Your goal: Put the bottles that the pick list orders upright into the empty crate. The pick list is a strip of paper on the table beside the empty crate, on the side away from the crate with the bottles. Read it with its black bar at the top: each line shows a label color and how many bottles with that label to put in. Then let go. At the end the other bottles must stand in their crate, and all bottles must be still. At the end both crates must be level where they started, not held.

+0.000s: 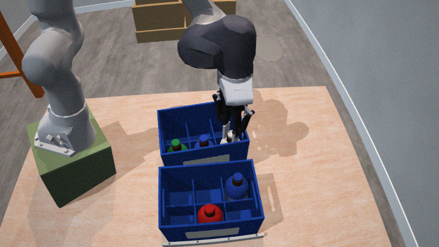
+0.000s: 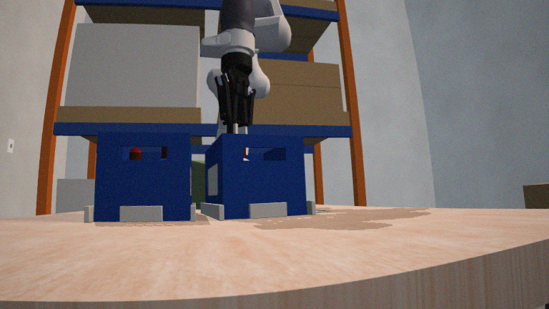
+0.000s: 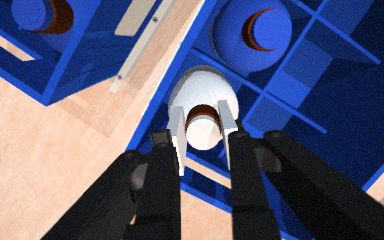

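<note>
Now: hand 8 cm above the white bottle. Round my hand: red bottle: 8 cm behind, 24 cm to the right, 8 cm below; green-labelled bottle: 17 cm behind, 2 cm to the right, 8 cm below; blue bottle: 1 cm ahead, 15 cm to the right, 8 cm below.
</note>
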